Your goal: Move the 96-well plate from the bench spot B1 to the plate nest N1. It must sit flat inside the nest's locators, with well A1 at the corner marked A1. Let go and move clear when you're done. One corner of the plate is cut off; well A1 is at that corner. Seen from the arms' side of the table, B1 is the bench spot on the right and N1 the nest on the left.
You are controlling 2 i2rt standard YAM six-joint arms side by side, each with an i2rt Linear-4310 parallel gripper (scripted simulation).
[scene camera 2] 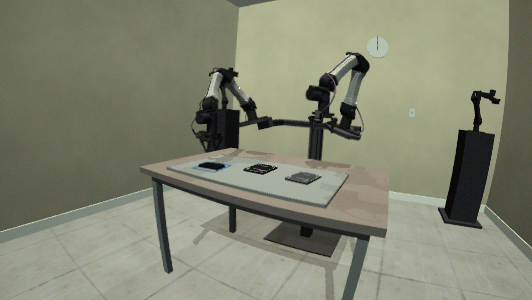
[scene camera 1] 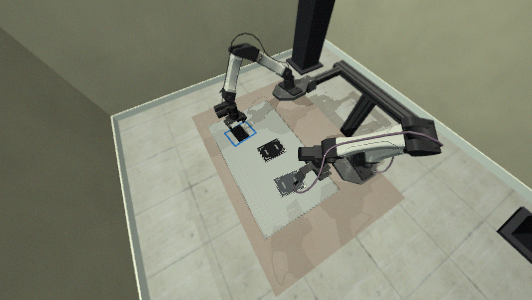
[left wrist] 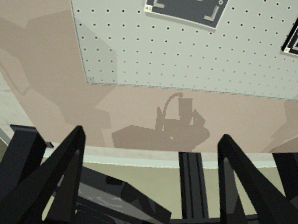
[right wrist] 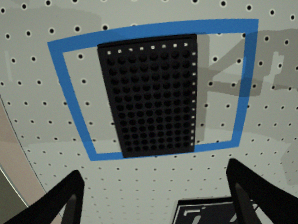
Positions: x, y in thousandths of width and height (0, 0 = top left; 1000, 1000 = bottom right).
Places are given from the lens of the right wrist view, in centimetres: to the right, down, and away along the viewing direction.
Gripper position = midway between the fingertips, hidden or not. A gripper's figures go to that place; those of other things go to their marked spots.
my right gripper (right wrist: 515, 775): 0, 4, 11
black 96-well plate (right wrist: 495, 449): 0, -1, 17
